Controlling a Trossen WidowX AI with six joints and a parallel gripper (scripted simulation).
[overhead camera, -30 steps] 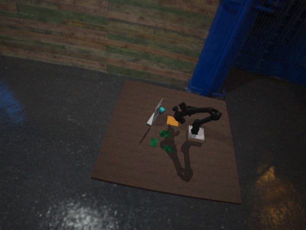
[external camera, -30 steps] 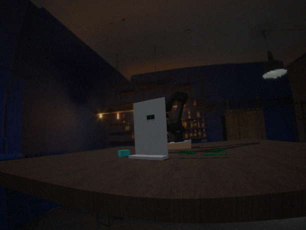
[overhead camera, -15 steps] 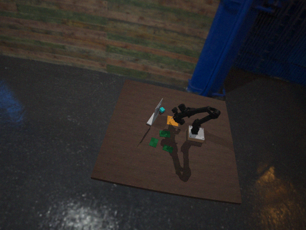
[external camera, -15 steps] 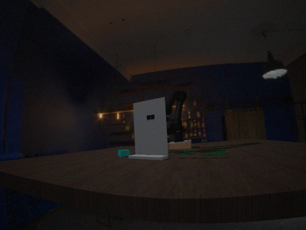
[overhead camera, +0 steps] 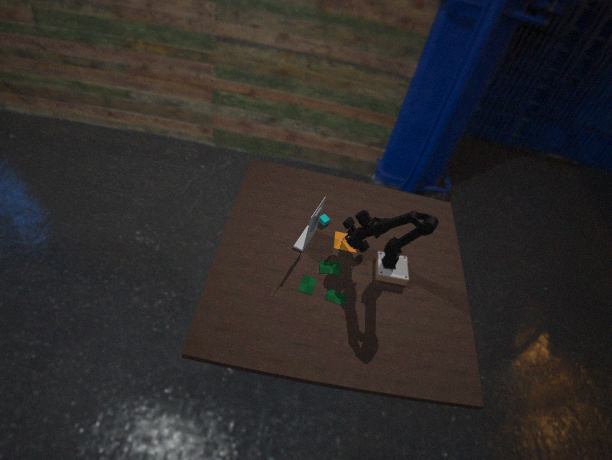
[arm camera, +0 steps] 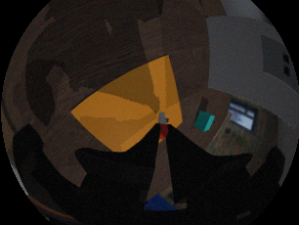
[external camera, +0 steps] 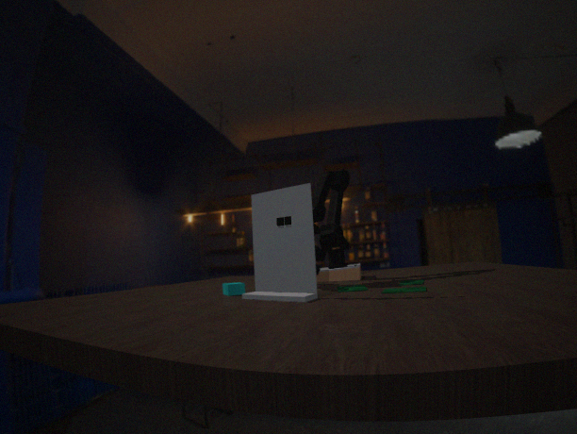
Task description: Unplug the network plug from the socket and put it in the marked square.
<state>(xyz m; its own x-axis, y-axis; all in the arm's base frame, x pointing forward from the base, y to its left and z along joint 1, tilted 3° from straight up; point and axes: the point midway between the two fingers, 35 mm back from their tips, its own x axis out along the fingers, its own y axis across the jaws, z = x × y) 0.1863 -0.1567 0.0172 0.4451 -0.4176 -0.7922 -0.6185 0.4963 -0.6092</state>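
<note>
Right now the orange marked square is 1 cm behind my gripper tip and 2 cm below it. The rest, counted from my gripper tip: teal block (10 cm ahead, 13 cm to the right, 1 cm below); then grey upright panel (20 cm ahead, 2 cm to the left, 9 cm above); then plug (right at my gripper tip).
</note>
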